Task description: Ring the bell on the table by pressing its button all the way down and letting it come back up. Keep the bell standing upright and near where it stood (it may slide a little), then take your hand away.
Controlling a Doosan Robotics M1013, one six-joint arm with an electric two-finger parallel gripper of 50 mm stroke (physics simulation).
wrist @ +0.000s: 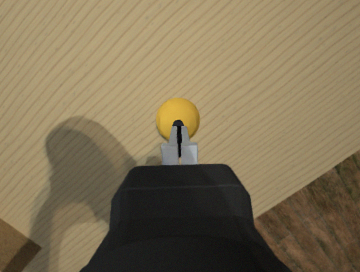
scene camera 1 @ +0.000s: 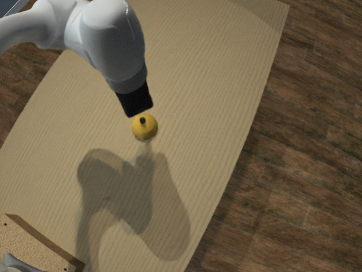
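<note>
The bell is a yellow dome standing upright on the pale wood-grained table. Its small black button shows on top. My gripper is shut with nothing between the fingers. In the wrist view its fingertips overlap the near edge of the button and hide part of it and of the dome's near side. In the scene view the black gripper housing is just above and left of the bell, and the fingers do not show. Whether the tips touch the button I cannot tell.
A brown-edged board lies at the lower left, with part of a grey shape over it in the scene view. The arm's shadow falls across the table near the bell. The table's edge borders the dark wooden floor on the right.
</note>
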